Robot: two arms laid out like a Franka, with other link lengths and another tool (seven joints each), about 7 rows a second.
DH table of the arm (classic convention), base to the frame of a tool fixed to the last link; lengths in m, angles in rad. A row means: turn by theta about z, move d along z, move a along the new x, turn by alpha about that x. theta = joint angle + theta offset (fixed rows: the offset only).
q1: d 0.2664  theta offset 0  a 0  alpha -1.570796
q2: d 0  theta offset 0  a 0  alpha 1.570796
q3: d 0.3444  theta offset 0  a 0.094  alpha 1.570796
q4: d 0  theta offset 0  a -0.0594  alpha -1.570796
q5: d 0.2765  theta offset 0  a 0  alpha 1.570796
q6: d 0  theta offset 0  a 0.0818  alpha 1.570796
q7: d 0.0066  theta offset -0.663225  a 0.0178  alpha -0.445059
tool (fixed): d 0.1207  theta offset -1.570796  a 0  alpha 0
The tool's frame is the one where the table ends.
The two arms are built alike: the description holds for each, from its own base.
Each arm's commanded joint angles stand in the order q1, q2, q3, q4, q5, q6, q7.
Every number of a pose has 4 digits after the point. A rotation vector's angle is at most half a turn.
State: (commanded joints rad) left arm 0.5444 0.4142 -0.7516 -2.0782 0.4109 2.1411 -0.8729; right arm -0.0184 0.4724 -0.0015 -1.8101 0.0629 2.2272 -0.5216
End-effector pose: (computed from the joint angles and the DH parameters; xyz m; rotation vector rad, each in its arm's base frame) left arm 0.5319 -0.0641 0.2584 0.7107 2.8216 -0.0797; right arm 0.6184 -0.0148 0.2717 0.6186 2.6995 -0.0862
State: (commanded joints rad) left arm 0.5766 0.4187 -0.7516 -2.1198 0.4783 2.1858 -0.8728; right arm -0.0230 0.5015 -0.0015 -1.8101 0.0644 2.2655 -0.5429
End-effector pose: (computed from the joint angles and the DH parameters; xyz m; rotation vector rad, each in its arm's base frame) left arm 0.5274 -0.0511 0.2487 0.7542 2.8016 -0.0426; right arm 0.6230 -0.0170 0.2586 0.5987 2.6937 -0.0788
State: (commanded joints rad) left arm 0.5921 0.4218 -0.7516 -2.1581 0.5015 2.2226 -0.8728; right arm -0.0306 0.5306 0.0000 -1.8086 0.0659 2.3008 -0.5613
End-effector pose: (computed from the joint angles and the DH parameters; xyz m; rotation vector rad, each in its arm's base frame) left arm 0.5205 -0.0475 0.2395 0.7736 2.7963 -0.0460; right arm 0.6273 -0.0204 0.2457 0.5853 2.6881 -0.0726
